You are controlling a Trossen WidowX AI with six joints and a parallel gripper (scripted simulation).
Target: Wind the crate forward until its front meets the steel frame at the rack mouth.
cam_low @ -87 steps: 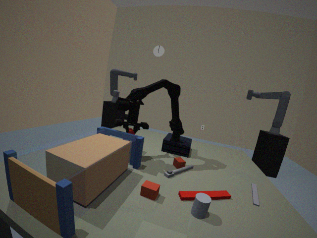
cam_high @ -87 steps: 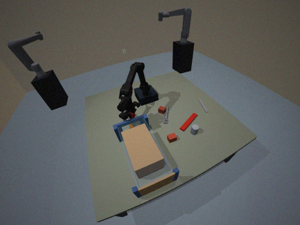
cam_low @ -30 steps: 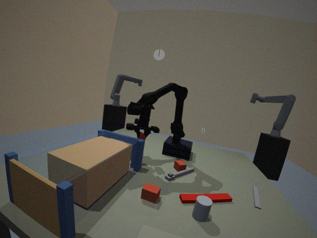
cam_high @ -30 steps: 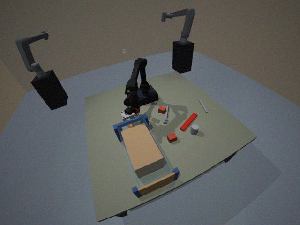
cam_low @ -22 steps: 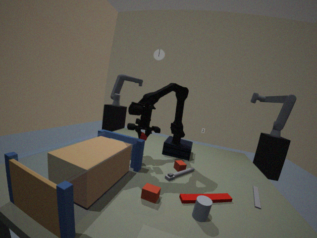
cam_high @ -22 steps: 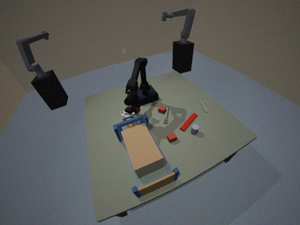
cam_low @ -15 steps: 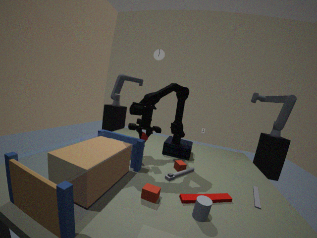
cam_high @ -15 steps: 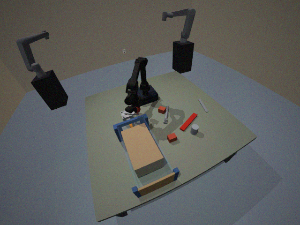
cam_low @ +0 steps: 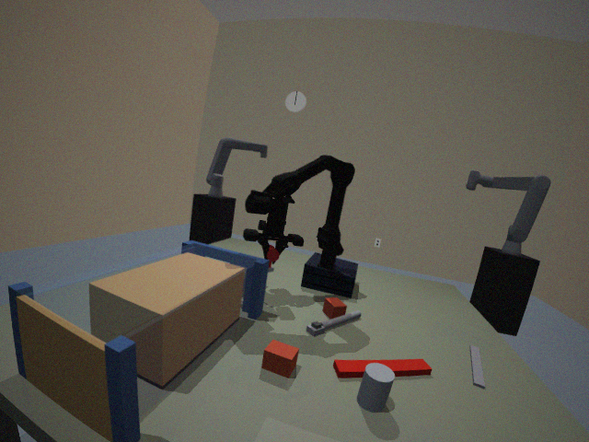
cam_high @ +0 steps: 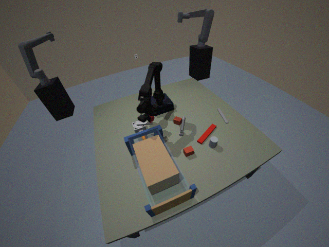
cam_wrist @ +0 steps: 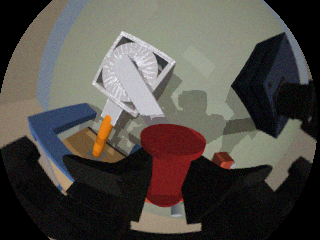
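Right now my gripper tip is 50 mm past the hand winch, 100 mm to the left of it and 80 mm above it. From my gripper tip the other things lie so: red knob (20 mm above); then winch handle (10 mm behind, 30 mm to the right, 10 mm below); then red bar (220 mm ahead, 380 mm to the left, 110 mm below).
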